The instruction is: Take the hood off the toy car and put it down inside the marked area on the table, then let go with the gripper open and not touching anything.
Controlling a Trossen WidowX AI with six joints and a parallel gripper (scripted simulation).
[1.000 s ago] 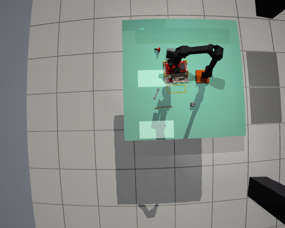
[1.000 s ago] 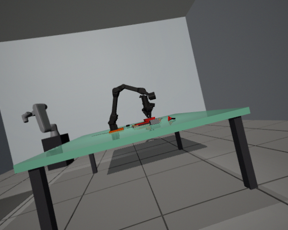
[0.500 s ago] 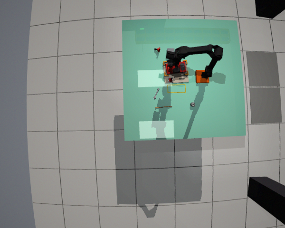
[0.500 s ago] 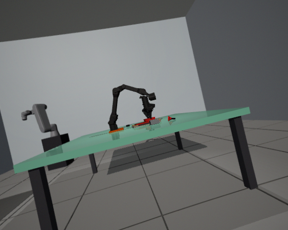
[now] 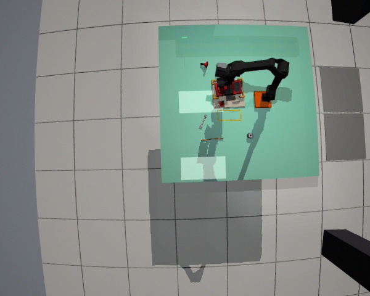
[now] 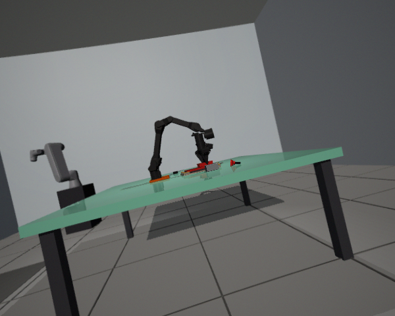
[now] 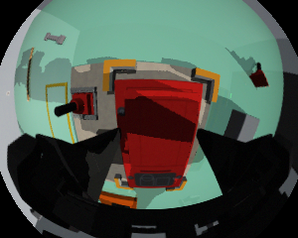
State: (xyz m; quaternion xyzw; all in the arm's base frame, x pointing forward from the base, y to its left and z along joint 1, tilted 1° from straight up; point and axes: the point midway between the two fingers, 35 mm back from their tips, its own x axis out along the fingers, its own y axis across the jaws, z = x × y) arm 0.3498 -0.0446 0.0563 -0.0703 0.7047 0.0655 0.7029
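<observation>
Right now my gripper tip is right at the hood. The rest, counted from my gripper tip: grey ring 360 mm to the left, 230 mm behind, 30 mm below; thin brown stick 400 mm to the left, 70 mm ahead, 40 mm below; wrench 260 mm to the left, 140 mm ahead, 40 mm below.
</observation>
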